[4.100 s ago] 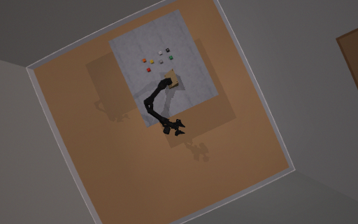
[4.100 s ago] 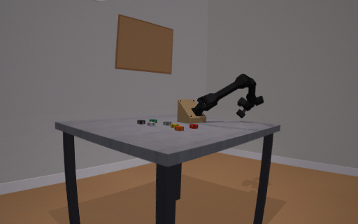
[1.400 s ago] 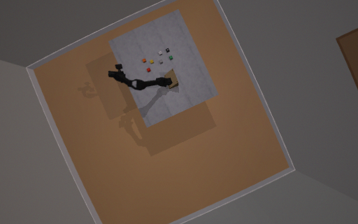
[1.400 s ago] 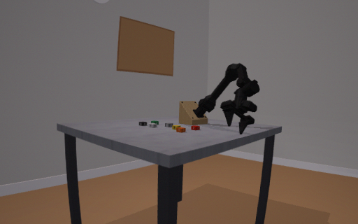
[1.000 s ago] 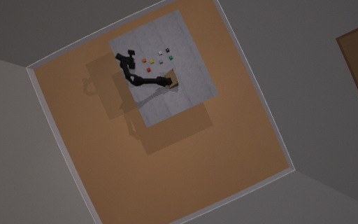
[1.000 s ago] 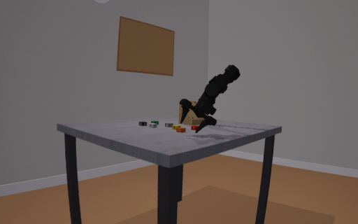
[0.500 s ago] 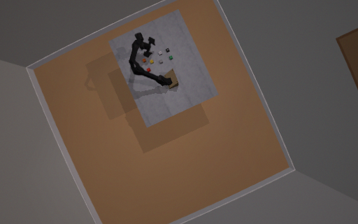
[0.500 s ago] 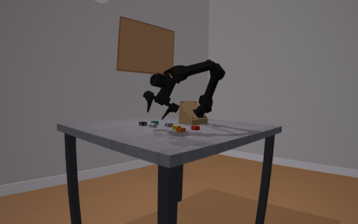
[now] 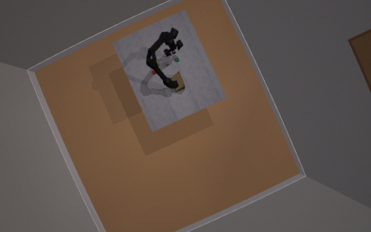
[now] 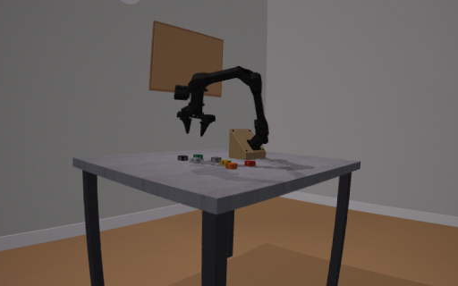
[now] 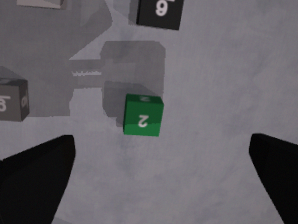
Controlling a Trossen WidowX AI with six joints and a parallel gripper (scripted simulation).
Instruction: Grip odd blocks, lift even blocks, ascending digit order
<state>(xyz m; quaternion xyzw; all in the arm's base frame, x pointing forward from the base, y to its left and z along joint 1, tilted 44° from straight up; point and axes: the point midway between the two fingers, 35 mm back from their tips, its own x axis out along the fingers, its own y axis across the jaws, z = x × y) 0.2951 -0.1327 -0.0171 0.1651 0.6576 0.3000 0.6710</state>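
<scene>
Right now the white block is 100 mm below my gripper tip, 90 mm to the left of it and 60 mm ahead of it. Also, from my gripper tip: green block (100 mm below, 30 mm behind); then black block (100 mm below, 60 mm ahead); then grey block (120 mm to the left, 100 mm below, 30 mm behind).
</scene>
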